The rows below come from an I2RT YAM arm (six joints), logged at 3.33 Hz.
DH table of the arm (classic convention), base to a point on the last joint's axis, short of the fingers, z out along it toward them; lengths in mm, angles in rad. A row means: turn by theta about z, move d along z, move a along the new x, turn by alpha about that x. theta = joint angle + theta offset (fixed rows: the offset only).
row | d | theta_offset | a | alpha
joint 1 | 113.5 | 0.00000 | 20.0 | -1.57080
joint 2 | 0.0 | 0.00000 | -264.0 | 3.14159
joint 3 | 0.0 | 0.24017 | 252.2 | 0.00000
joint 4 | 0.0 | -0.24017 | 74.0 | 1.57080
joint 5 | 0.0 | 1.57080 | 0.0 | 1.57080
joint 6 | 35.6 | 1.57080 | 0.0 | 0.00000
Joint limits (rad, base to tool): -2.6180..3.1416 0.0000..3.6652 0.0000..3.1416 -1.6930..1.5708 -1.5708..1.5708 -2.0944..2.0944
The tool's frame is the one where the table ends.
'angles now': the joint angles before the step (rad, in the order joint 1, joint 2, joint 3, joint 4, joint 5, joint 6). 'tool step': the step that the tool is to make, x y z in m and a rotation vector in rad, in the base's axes. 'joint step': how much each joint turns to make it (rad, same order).
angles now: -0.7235, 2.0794, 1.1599, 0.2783, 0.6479, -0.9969
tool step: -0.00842, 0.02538, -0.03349, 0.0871, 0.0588, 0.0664
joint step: 0.0301, 0.0147, -0.1092, 0.0238, -0.0458, -0.0021
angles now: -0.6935, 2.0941, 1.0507, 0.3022, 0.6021, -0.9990
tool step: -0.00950, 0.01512, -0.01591, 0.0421, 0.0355, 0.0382
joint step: 0.0124, -0.0020, -0.0751, 0.0260, -0.0255, -0.0128
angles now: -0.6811, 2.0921, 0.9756, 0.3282, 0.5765, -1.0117
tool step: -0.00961, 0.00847, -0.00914, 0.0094, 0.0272, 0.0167
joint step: 0.0011, -0.0041, -0.0586, 0.0391, -0.0039, -0.0214
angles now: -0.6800, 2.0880, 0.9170, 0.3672, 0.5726, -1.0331
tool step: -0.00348, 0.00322, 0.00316, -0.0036, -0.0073, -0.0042
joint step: 0.0010, -0.0219, -0.0220, 0.0048, 0.0024, 0.0060
